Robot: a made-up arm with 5 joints. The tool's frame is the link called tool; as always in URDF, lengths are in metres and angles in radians.
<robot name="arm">
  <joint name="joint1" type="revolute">
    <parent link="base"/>
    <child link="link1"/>
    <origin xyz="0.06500 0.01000 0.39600" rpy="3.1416 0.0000 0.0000"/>
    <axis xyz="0 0 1"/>
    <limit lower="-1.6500" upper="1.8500"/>
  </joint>
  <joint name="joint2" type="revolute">
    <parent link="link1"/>
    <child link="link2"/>
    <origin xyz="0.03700 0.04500 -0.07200" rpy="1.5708 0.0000 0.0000"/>
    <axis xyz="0 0 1"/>
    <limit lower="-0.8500" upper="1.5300"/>
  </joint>
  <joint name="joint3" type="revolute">
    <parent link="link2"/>
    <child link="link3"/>
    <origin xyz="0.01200 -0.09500 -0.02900" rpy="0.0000 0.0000 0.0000"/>
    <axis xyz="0 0 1"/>
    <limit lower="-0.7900" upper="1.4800"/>
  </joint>
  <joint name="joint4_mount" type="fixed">
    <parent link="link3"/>
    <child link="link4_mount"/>
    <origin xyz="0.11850 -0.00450 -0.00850" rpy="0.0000 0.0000 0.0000"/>
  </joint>
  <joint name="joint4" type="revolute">
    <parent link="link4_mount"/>
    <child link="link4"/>
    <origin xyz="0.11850 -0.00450 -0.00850" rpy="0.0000 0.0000 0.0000"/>
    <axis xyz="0 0 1"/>
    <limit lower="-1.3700" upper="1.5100"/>
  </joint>
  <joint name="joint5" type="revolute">
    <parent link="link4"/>
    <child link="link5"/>
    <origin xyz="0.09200 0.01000 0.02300" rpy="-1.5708 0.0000 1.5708"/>
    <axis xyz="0 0 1"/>
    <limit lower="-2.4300" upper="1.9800"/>
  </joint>
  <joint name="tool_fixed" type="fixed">
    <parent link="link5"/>
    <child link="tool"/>
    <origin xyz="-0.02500 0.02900 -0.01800" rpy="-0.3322 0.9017 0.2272"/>
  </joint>
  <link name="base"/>
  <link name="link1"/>
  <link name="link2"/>
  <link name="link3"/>
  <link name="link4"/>
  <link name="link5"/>
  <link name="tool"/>
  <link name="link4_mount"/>
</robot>
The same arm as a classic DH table. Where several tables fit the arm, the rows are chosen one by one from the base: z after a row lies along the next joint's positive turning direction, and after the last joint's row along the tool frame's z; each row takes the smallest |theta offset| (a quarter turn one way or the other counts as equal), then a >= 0, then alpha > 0; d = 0 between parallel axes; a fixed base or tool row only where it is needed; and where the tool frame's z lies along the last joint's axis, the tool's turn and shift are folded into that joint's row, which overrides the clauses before.
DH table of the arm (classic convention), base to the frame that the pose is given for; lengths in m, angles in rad. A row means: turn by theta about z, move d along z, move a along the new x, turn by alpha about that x. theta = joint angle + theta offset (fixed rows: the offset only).
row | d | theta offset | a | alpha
base (fixed) | 0.0000 | 0.1526 | 0.0658 | 3.1416
joint1 | -0.4680 | 0.1526 | 0.0370 | 1.5708
joint2 | 0.0000 | -1.4451 | 0.0958 | 0.0000
joint3 | 0.0000 | 1.4072 | 0.2372 | 0.0000
joint4 | -0.0680 | -1.5328 | -0.0100 | 1.5708
joint5 | -0.1081 | -0.9293 | 0.0382 | 0.9442
tool (fixed) | -0.0033 | -1.8232 | 0.0000 | 0.0000
Joint limits (rad, base to tool): -1.6500..1.8500 -0.8500..1.5300 -0.7900..1.4800 -1.3700..1.5100 -2.4300..1.9800

